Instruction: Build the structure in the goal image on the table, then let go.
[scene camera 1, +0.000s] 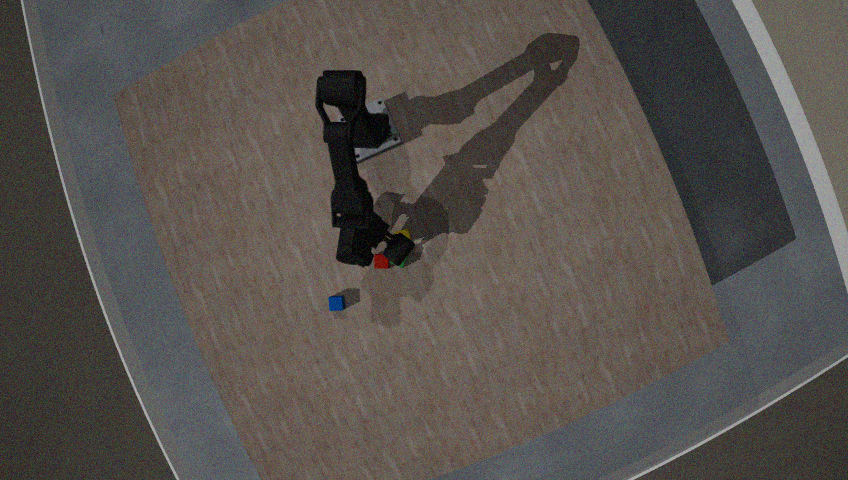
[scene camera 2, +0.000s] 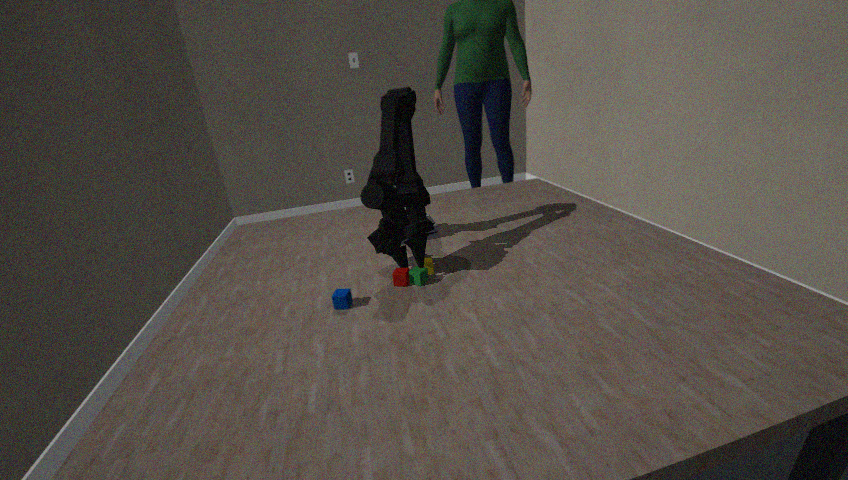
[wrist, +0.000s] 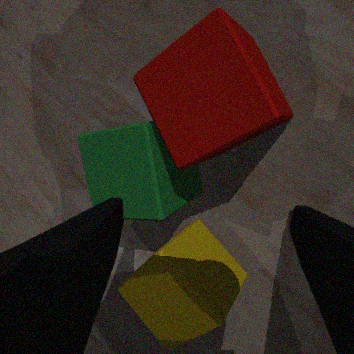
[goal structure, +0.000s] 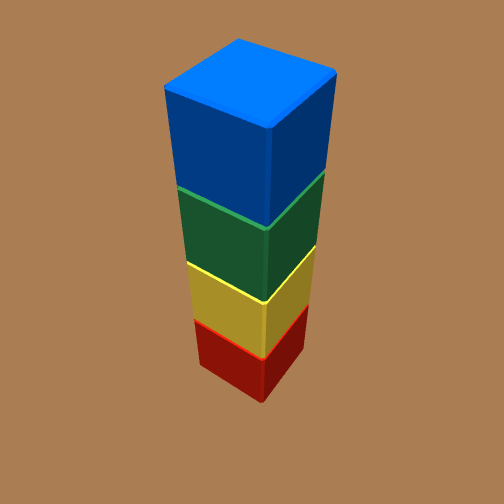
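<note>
A red cube (scene camera 1: 381, 261) (scene camera 2: 401, 277) (wrist: 210, 90) and a green cube (scene camera 1: 401, 263) (scene camera 2: 418, 275) (wrist: 120, 172) are side by side on the table, close together at their near corners. A yellow cube (scene camera 1: 404, 234) (scene camera 2: 428, 265) (wrist: 200, 240) lies behind them in scene camera 2, turned at an angle and partly in shadow. A blue cube (scene camera 1: 336, 303) (scene camera 2: 342, 299) lies apart from the others. My gripper (scene camera 2: 413, 265) (wrist: 208, 213) is open and low over the group, with nothing gripped. In the wrist view the yellow cube shows between the fingers. The arm partly covers the green and yellow cubes in scene camera 1.
The wood-patterned table (scene camera 1: 505, 356) (scene camera 2: 505, 368) bears the arm's base plate (scene camera 1: 377, 152) behind the cubes. The arm's dark shadow crosses the table. A person in a green top (scene camera 2: 482, 44) stands beyond the far edge, near the walls.
</note>
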